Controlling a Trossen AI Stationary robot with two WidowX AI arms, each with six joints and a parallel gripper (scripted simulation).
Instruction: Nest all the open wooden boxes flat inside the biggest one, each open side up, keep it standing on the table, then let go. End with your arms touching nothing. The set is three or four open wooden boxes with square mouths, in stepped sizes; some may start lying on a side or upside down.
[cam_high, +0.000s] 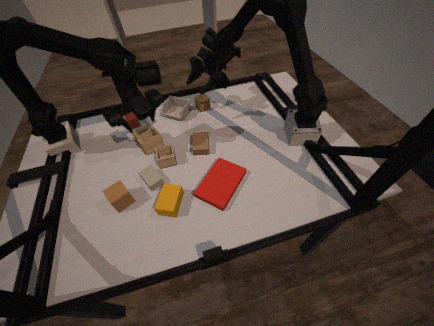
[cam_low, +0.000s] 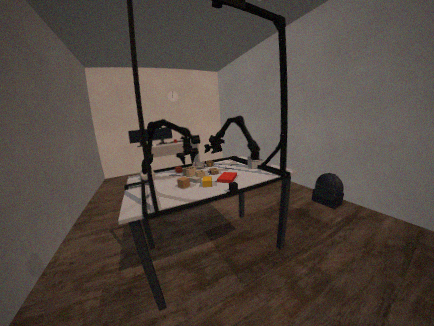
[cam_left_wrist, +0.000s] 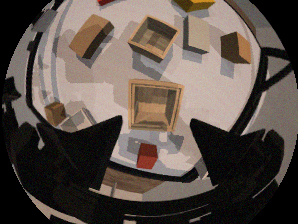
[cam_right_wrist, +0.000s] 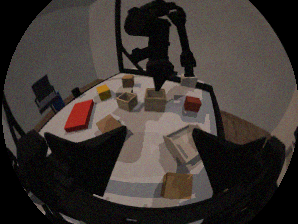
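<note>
The pale block lies 160 mm behind my left hand, 110 mm below it and 40 mm to the right of it. From my left hand the other things lie so: yellow block 250 mm behind, 110 mm to the right, 100 mm below; red slab 260 mm to the right, 190 mm behind, 110 mm below.
</note>
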